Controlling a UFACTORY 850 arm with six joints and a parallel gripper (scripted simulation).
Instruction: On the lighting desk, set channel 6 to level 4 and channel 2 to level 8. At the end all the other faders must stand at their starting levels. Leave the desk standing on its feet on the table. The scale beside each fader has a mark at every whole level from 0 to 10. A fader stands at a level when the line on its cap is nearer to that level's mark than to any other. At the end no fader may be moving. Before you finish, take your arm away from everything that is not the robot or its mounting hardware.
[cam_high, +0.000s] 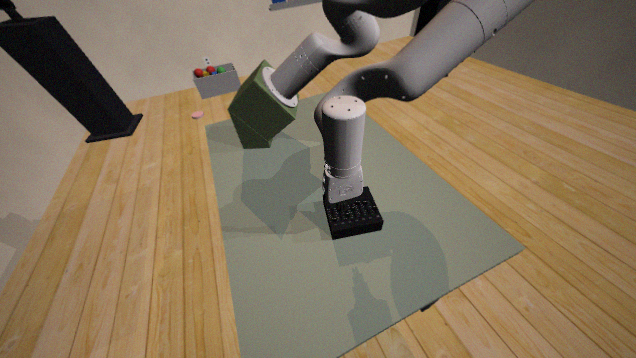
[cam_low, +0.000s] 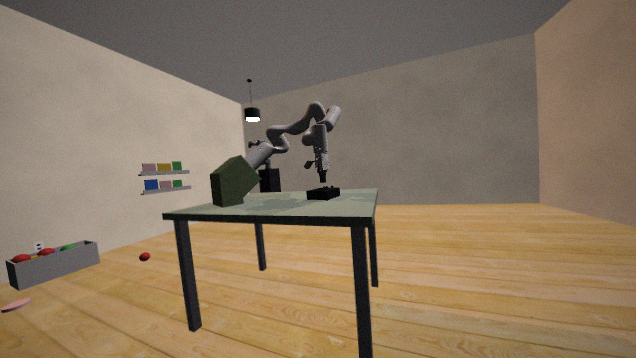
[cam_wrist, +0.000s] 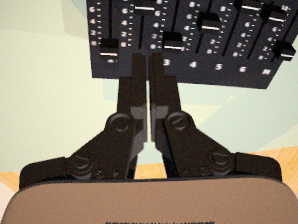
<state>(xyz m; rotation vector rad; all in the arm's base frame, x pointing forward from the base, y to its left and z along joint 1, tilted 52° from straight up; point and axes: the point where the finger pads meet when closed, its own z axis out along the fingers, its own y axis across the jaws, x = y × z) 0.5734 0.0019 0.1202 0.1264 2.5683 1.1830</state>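
Right now my hand is 50 mm above the channel 3 cap and 20 mm to the right of it. Round my hand: channel 1 cap 50 mm below, 30 mm to the right, 10 mm ahead; then channel 2 cap 50 mm below, 30 mm behind; then channel 4 cap 50 mm below, 40 mm to the left, 10 mm behind.
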